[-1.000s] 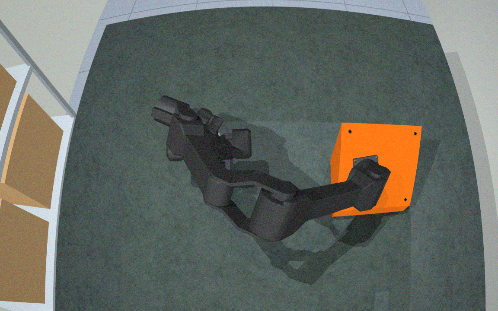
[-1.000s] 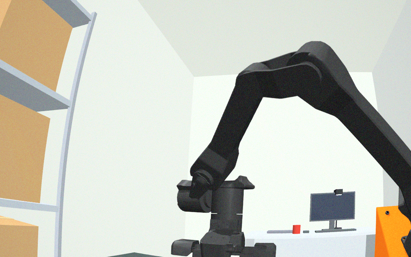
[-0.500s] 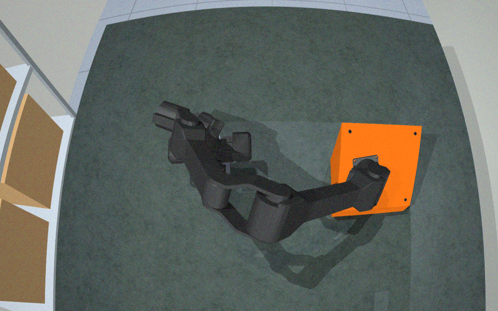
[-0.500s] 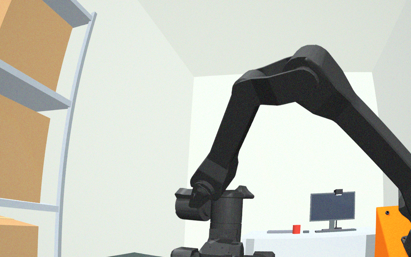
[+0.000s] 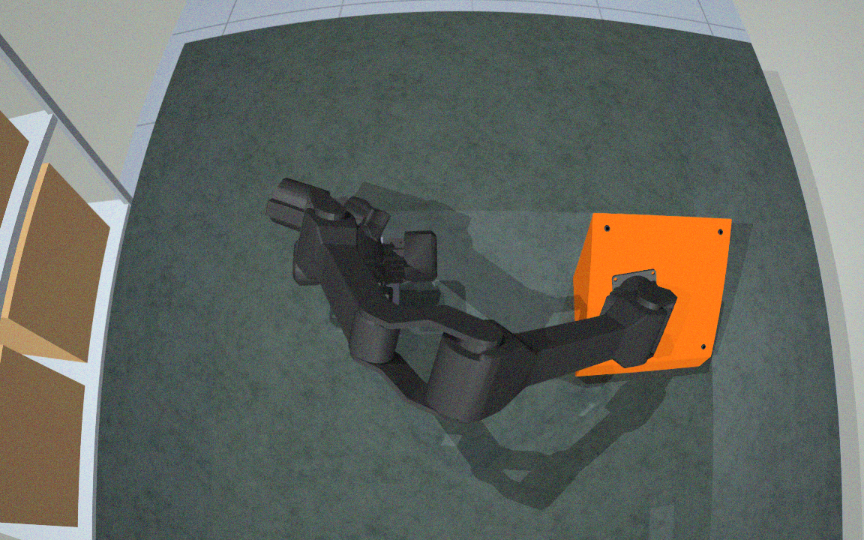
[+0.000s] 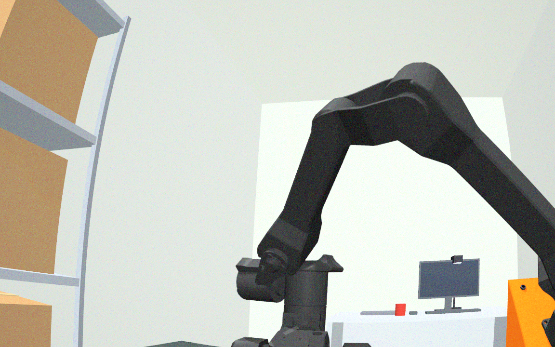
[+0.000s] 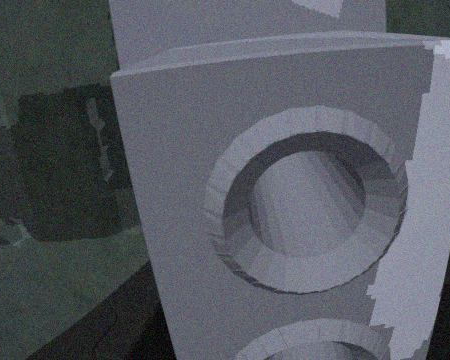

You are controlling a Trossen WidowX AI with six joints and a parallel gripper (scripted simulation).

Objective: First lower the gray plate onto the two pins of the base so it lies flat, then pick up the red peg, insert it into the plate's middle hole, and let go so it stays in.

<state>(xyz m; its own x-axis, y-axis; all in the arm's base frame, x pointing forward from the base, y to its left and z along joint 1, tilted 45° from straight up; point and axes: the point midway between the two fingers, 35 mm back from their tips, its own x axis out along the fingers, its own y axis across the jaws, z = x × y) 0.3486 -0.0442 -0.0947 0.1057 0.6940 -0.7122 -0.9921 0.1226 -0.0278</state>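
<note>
Right now the gray base is 1 cm below my gripper tip. The rest, counted from my gripper tip: gray plate: 3 cm above; then red peg: 9 cm behind, 19 cm to the left, 2 cm above.
</note>
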